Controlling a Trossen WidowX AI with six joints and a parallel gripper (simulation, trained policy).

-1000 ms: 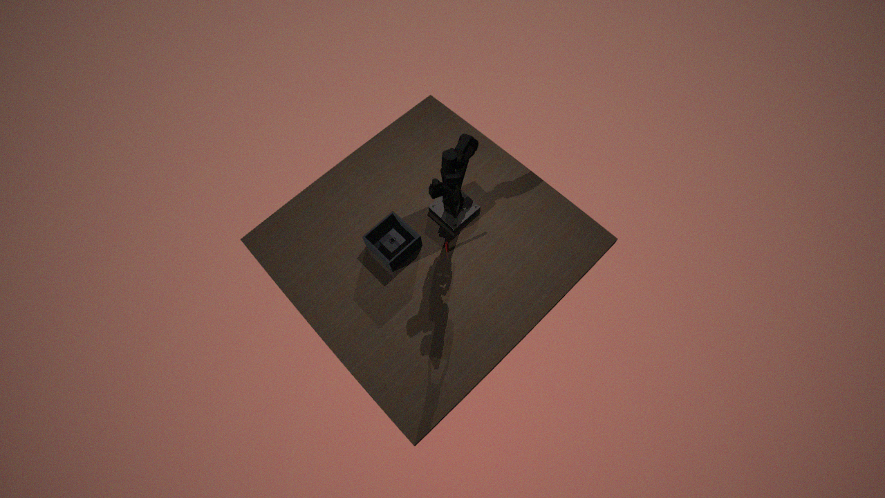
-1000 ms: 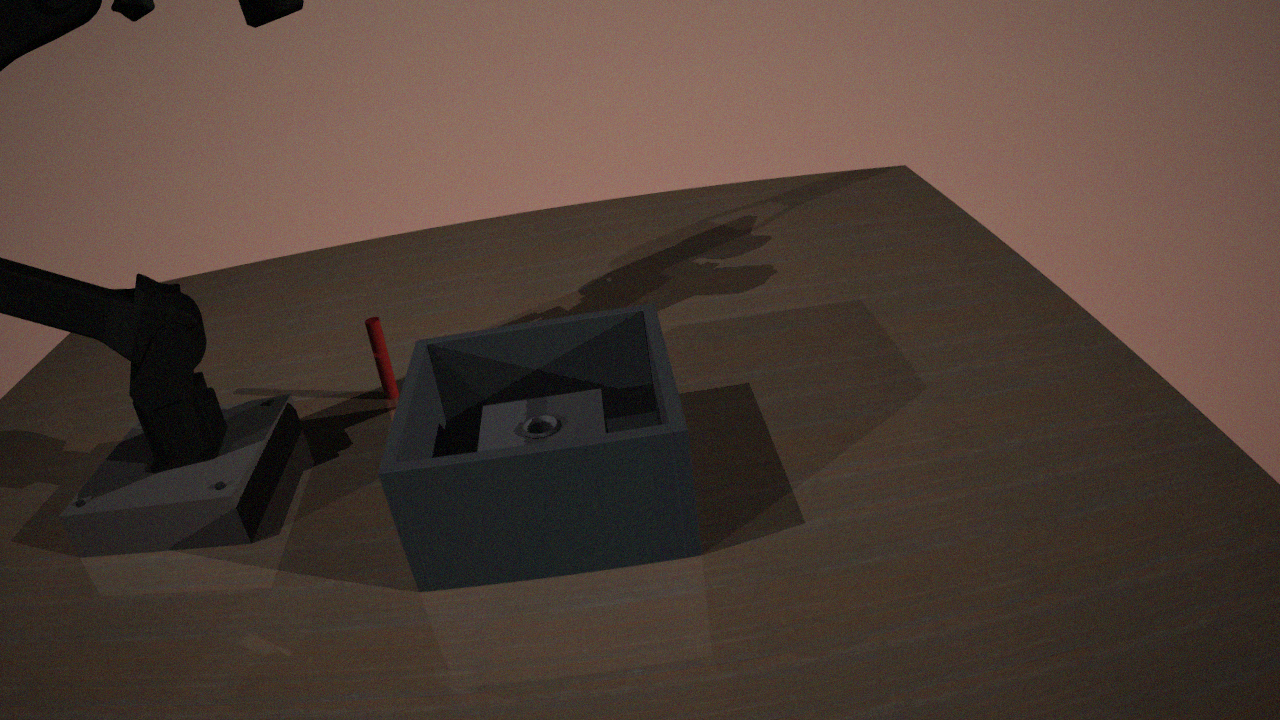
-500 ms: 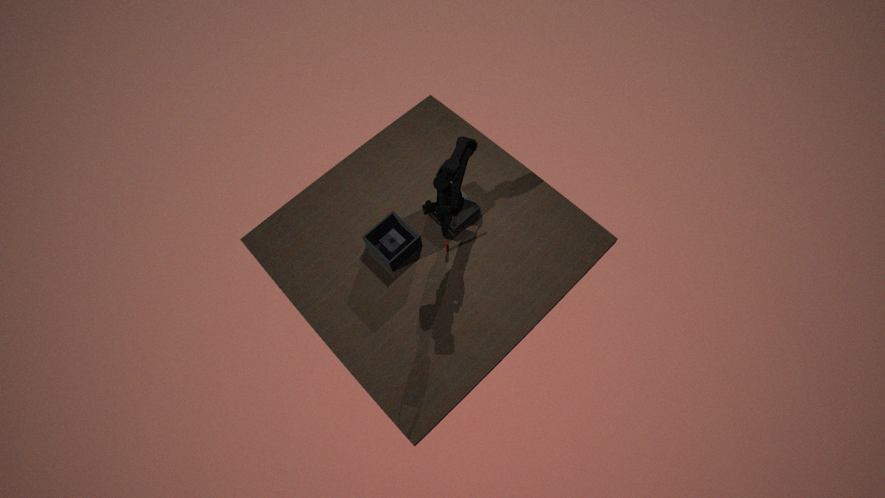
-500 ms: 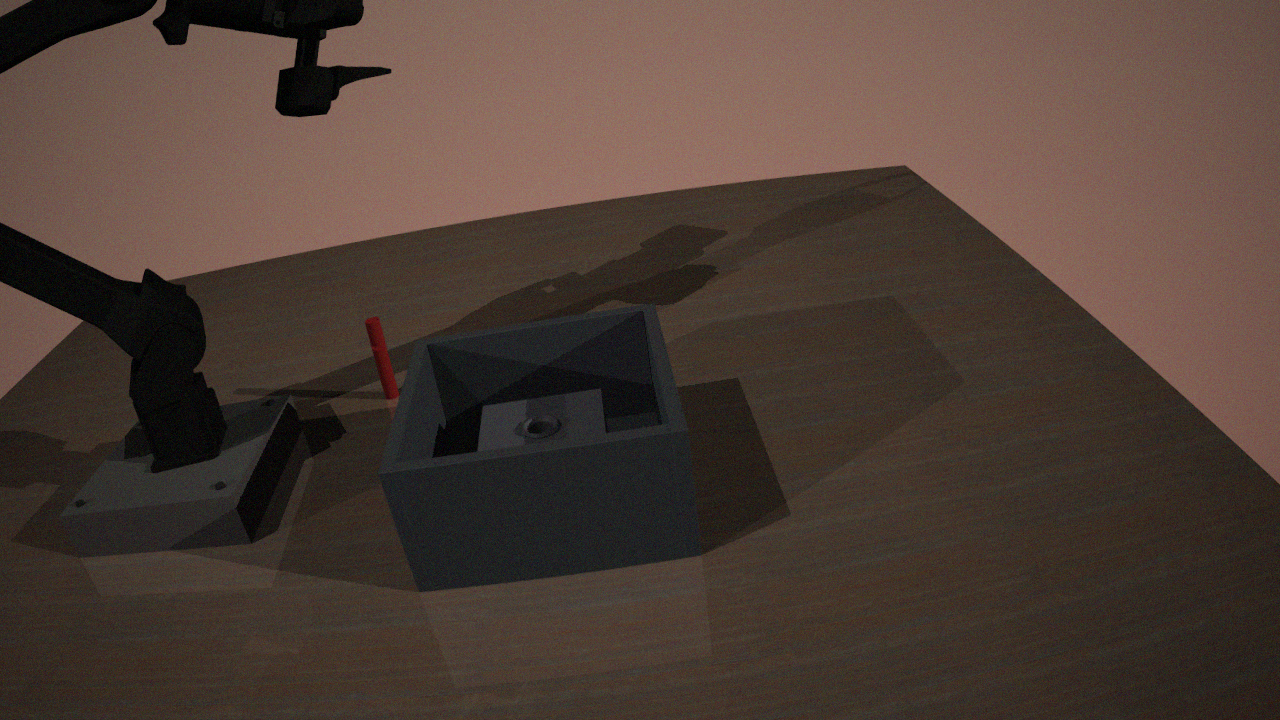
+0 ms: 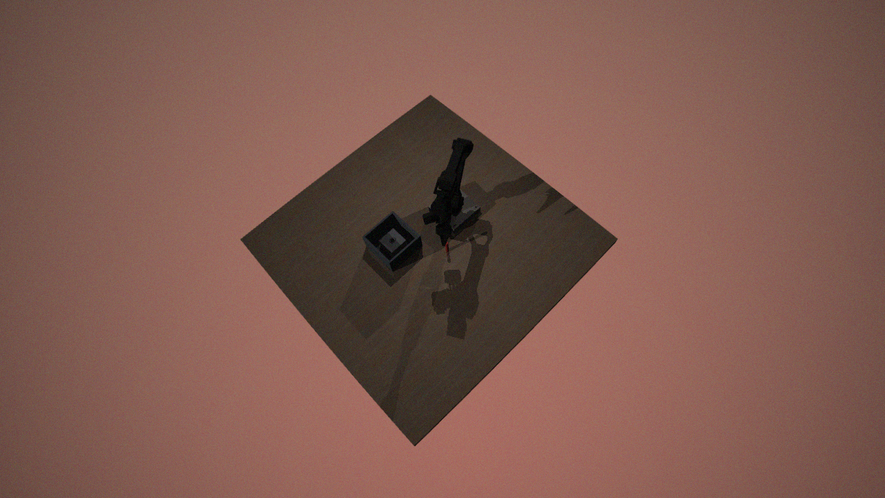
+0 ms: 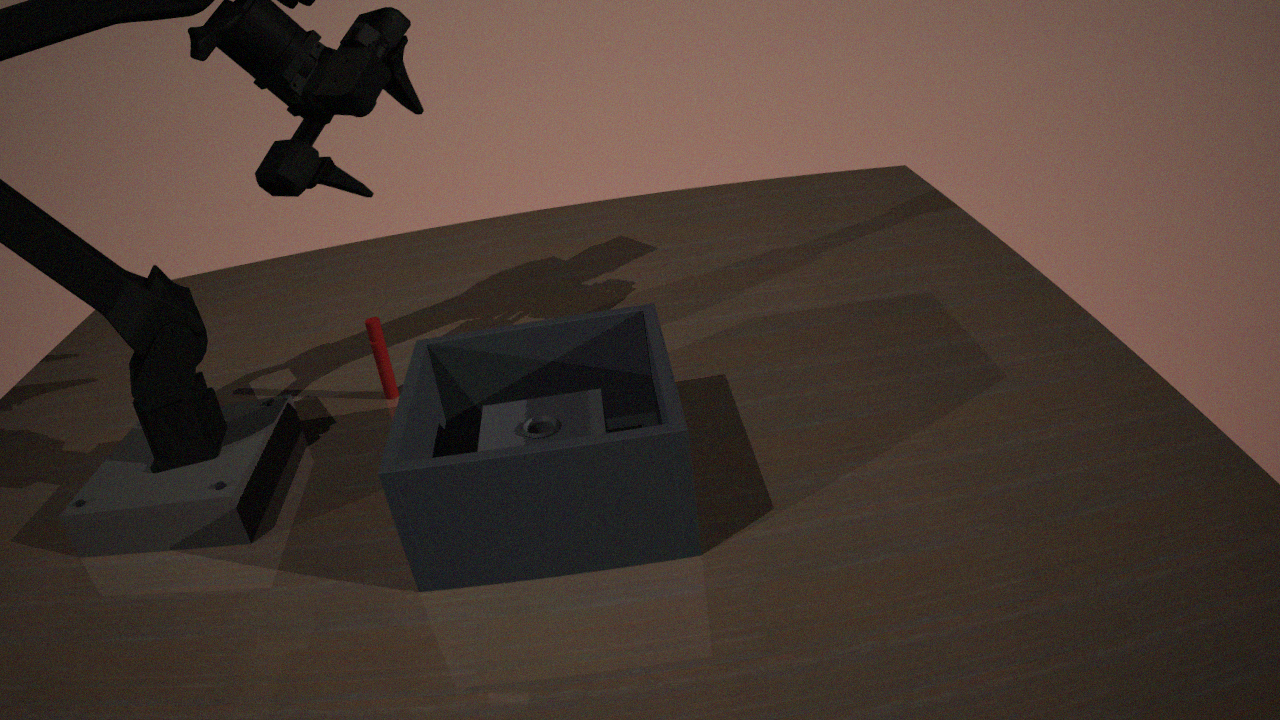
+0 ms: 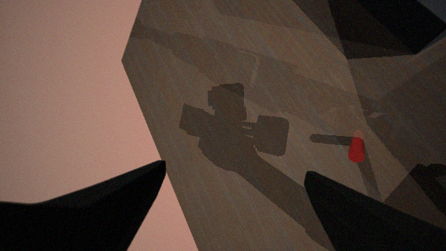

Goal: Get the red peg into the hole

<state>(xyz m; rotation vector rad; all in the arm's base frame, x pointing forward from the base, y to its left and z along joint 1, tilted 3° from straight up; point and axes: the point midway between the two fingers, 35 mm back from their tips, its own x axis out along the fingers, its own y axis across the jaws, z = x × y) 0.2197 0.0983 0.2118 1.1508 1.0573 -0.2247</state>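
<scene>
Right now the red peg is 18 cm below my gripper tip, 5 cm behind it and 3 cm to the right of it. Also, from my gripper tip: grey plate 25 cm to the right, 18 cm below, 6 cm ahead; then dark box 25 cm to the right, 19 cm below, 6 cm ahead.
</scene>
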